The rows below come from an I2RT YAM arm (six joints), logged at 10 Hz.
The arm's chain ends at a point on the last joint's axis. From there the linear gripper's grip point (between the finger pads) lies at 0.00 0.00 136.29 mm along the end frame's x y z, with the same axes.
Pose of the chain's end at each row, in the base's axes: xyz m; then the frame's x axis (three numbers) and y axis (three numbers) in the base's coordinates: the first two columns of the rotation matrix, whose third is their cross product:
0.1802, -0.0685, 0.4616, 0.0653, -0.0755, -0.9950, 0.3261, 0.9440, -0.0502
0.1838, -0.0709, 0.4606, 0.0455, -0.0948, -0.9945, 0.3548, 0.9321, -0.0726
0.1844, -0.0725, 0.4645, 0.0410, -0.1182, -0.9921, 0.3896, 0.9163, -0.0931
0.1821, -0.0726, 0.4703, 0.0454, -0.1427, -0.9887, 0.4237, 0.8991, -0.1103
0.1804, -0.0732, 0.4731, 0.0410, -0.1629, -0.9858, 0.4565, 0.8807, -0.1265
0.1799, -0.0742, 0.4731, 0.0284, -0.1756, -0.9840, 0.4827, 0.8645, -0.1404
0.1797, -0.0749, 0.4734, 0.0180, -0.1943, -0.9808, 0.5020, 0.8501, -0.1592
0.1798, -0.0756, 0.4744, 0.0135, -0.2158, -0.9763, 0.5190, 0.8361, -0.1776
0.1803, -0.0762, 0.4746, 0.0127, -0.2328, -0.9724, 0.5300, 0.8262, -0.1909
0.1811, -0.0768, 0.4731, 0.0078, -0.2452, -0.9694, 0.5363, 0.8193, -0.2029
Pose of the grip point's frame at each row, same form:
0.3087, -0.1123, 0.4734, 0.0653, -0.0755, -0.9950, 0.3261, 0.9440, -0.0502
0.3111, -0.1185, 0.4710, 0.0455, -0.0948, -0.9945, 0.3548, 0.9321, -0.0726
0.3098, -0.1247, 0.4759, 0.0410, -0.1182, -0.9921, 0.3896, 0.9163, -0.0931
0.3054, -0.1290, 0.4841, 0.0454, -0.1427, -0.9887, 0.4237, 0.8991, -0.1103
0.3015, -0.1338, 0.4882, 0.0410, -0.1629, -0.9858, 0.4565, 0.8807, -0.1265
0.2992, -0.1384, 0.4880, 0.0284, -0.1756, -0.9840, 0.4827, 0.8645, -0.1404
0.2976, -0.1416, 0.4888, 0.0180, -0.1943, -0.9808, 0.5020, 0.8501, -0.1592
0.2963, -0.1443, 0.4912, 0.0135, -0.2158, -0.9763, 0.5190, 0.8361, -0.1776
0.2959, -0.1461, 0.4928, 0.0127, -0.2328, -0.9724, 0.5300, 0.8262, -0.1909
0.2961, -0.1474, 0.4919, 0.0078, -0.2452, -0.9694, 0.5363, 0.8193, -0.2029

